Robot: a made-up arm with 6 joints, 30 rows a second.
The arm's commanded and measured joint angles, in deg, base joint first. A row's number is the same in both.
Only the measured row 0 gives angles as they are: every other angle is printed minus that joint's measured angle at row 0.
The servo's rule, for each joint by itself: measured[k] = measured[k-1] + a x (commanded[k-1-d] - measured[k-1]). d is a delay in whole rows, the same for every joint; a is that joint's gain. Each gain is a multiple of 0.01, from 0.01 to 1. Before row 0 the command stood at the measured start. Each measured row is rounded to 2 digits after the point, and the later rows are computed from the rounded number. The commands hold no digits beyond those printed.
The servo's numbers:
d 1
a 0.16 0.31 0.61 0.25 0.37 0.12
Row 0, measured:
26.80, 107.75, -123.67, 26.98, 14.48, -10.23
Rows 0 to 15, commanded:
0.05, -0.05, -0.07, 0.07, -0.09, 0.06
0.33, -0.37, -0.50, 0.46, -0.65, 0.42
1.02, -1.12, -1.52, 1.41, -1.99, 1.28
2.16, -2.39, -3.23, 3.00, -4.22, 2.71
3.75, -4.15, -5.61, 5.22, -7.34, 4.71
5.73, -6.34, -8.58, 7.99, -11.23, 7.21
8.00, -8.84, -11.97, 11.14, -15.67, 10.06
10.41, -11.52, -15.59, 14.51, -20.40, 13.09
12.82, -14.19, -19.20, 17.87, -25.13, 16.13
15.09, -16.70, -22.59, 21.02, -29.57, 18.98
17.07, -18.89, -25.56, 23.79, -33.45, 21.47
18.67, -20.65, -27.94, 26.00, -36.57, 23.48
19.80, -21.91, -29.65, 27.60, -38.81, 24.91
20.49, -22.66, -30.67, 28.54, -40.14, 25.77
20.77, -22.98, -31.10, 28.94, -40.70, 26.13
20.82, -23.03, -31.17, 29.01, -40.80, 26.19
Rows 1 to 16, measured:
0.00, 0.00, 0.00, 0.00, 0.00, 0.00
0.01, -0.02, -0.04, 0.02, -0.03, 0.01
0.06, -0.13, -0.32, 0.13, -0.26, 0.06
0.21, -0.44, -1.05, 0.45, -0.90, 0.21
0.52, -1.04, -2.38, 1.09, -2.13, 0.51
1.04, -2.00, -4.35, 2.12, -4.06, 1.01
1.79, -3.35, -6.93, 3.59, -6.71, 1.75
2.78, -5.05, -10.00, 5.48, -10.03, 2.75
4.00, -7.06, -13.41, 7.74, -13.87, 3.99
5.41, -9.27, -16.94, 10.27, -18.04, 5.45
6.96, -11.57, -20.39, 12.96, -22.31, 7.07
8.58, -13.84, -23.54, 15.67, -26.43, 8.80
10.19, -15.95, -26.22, 18.25, -30.18, 10.56
11.73, -17.80, -28.31, 20.59, -33.37, 12.28
13.13, -19.31, -29.75, 22.58, -35.87, 13.90
14.35, -20.45, -30.57, 24.17, -37.66, 15.37

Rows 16 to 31, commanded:
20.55, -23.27, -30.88, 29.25, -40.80, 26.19
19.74, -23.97, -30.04, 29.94, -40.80, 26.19
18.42, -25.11, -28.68, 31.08, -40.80, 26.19
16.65, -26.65, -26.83, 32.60, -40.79, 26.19
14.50, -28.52, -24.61, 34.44, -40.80, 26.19
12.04, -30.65, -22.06, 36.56, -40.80, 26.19
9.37, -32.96, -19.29, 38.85, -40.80, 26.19
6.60, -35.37, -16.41, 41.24, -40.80, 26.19
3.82, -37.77, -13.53, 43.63, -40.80, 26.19
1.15, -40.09, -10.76, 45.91, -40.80, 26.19
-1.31, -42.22, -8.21, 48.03, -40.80, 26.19
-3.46, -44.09, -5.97, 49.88, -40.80, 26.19
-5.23, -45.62, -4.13, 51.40, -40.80, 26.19
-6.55, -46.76, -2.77, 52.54, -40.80, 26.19
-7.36, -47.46, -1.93, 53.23, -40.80, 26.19
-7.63, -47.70, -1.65, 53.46, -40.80, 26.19
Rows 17 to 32, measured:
15.39, -21.25, -30.94, 25.38, -38.82, 16.67
16.22, -21.88, -30.90, 26.35, -39.55, 17.81
16.78, -22.53, -30.38, 27.25, -40.01, 18.82
17.04, -23.33, -29.34, 28.21, -40.30, 19.70
16.98, -24.36, -27.81, 29.31, -40.48, 20.48
16.58, -25.65, -25.86, 30.59, -40.60, 21.17
15.85, -27.20, -23.54, 32.08, -40.67, 21.77
14.81, -28.99, -20.95, 33.77, -40.72, 22.30
13.50, -30.97, -18.18, 35.64, -40.75, 22.77
11.95, -33.08, -15.34, 37.64, -40.77, 23.18
10.22, -35.25, -12.55, 39.71, -40.78, 23.54
8.38, -37.41, -9.90, 41.79, -40.79, 23.86
6.49, -39.48, -7.50, 43.81, -40.79, 24.14
4.61, -41.38, -5.44, 45.71, -40.79, 24.39
2.82, -43.05, -3.81, 47.42, -40.79, 24.61
1.19, -44.42, -2.66, 48.87, -40.79, 24.80

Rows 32 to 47, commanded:
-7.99, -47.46, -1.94, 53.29, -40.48, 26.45
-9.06, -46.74, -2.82, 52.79, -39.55, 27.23
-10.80, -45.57, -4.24, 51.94, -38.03, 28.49
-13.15, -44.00, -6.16, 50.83, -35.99, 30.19
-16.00, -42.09, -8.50, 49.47, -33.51, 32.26
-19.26, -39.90, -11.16, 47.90, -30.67, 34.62
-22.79, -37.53, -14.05, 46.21, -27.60, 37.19
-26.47, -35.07, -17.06, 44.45, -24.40, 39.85
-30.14, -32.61, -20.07, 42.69, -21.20, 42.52
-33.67, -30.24, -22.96, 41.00, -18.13, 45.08
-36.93, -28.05, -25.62, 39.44, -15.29, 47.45
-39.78, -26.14, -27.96, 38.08, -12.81, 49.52
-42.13, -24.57, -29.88, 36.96, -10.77, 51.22
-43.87, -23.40, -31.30, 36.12, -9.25, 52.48
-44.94, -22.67, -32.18, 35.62, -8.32, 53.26
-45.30, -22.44, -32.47, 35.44, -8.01, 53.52
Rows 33 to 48, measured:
-0.22, -45.44, -2.04, 50.02, -40.79, 24.97
-1.46, -46.07, -1.98, 50.84, -40.68, 25.15
-2.68, -46.28, -2.49, 51.33, -40.26, 25.40
-3.98, -46.06, -3.56, 51.48, -39.43, 25.77
-5.45, -45.42, -5.15, 51.32, -38.16, 26.30
-7.14, -44.39, -7.19, 50.86, -36.44, 27.02
-9.08, -43.00, -9.61, 50.12, -34.31, 27.93
-11.27, -41.30, -12.32, 49.14, -31.83, 29.04
-13.70, -39.37, -15.21, 47.97, -29.08, 30.34
-16.33, -37.27, -18.17, 46.65, -26.16, 31.80
-19.10, -35.09, -21.09, 45.24, -23.19, 33.39
-21.95, -32.91, -23.85, 43.79, -20.27, 35.08
-24.80, -30.81, -26.36, 42.36, -17.51, 36.81
-27.57, -28.88, -28.51, 41.01, -15.02, 38.54
-30.18, -27.18, -30.21, 39.79, -12.89, 40.21
-32.54, -25.78, -31.41, 38.75, -11.20, 41.78

